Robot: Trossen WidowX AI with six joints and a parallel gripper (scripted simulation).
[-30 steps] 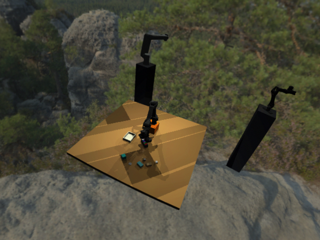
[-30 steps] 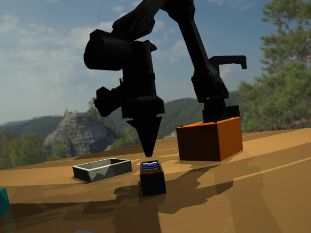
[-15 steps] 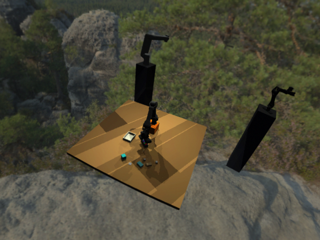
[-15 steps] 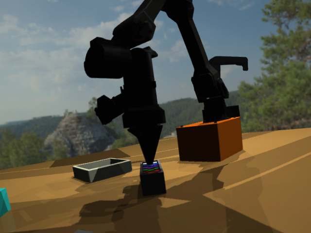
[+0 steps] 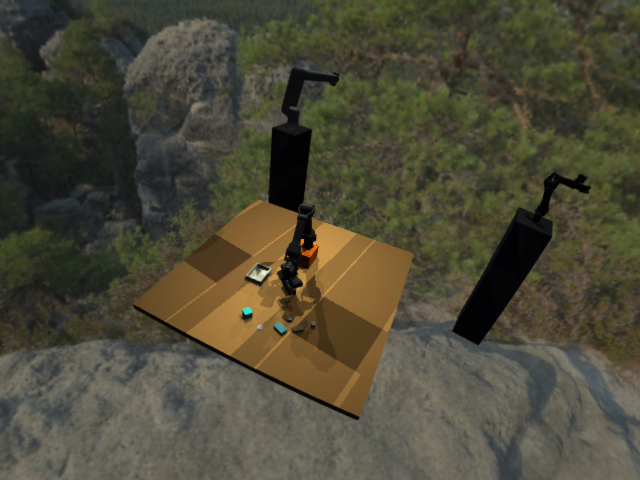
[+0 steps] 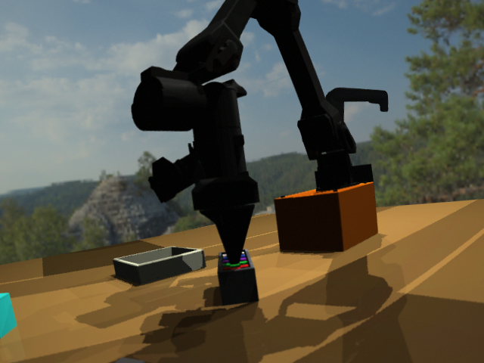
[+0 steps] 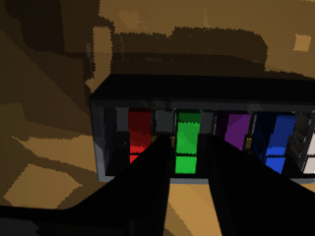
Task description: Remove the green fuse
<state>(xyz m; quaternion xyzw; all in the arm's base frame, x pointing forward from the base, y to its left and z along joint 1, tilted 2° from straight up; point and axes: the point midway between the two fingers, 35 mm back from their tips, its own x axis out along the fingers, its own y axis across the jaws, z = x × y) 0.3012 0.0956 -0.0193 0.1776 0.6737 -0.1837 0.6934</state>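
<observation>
The green fuse is 20 mm below my gripper tip. Also, from my gripper tip: blue fuse (20 mm behind, 30 mm to the right, 20 mm below); then purple fuse (10 mm behind, 20 mm to the right, 20 mm below); then red fuse (10 mm ahead, 20 mm to the left, 20 mm below).
</observation>
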